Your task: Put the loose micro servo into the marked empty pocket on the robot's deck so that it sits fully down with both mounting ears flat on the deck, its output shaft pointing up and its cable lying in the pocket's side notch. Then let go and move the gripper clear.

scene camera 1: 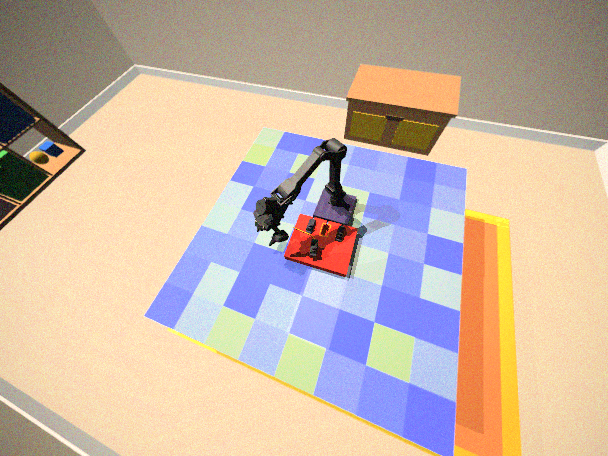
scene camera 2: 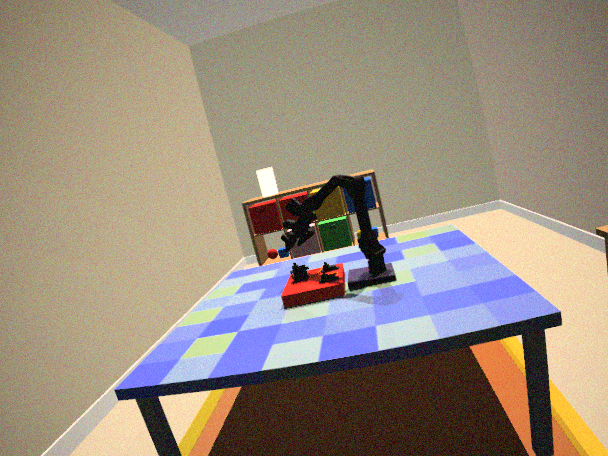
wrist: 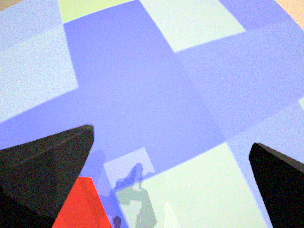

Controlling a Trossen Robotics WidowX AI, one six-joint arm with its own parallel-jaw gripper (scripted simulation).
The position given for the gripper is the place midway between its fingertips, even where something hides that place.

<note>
The gripper (wrist: 174,142) is open, holding nothing. Also in view: a red deck (scene camera 1: 333,256).
The red deck also shows in scene camera 2 (scene camera 2: 309,290).
</note>
